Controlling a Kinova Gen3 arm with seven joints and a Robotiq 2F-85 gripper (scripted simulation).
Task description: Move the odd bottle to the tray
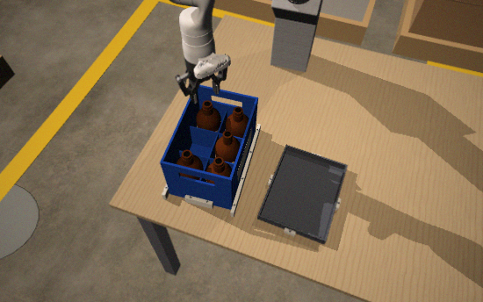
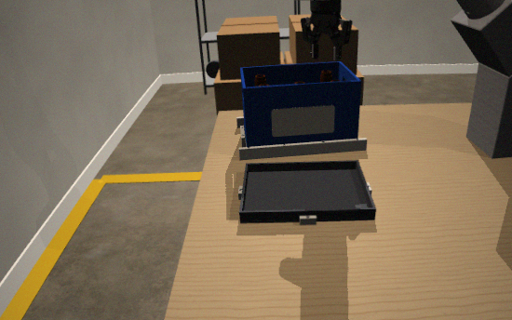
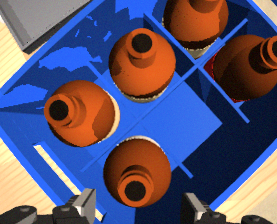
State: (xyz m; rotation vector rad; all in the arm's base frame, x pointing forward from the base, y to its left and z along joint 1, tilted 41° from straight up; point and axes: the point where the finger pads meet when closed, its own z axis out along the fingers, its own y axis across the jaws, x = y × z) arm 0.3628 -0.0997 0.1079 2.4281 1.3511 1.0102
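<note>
Right now my hand is 120 mm above the blue crate, 70 mm to the right of it and 70 mm short of it. The rest, counted from my hand: dark grey tray: 340 mm to the left, 200 mm below, 20 mm ahead.
</note>
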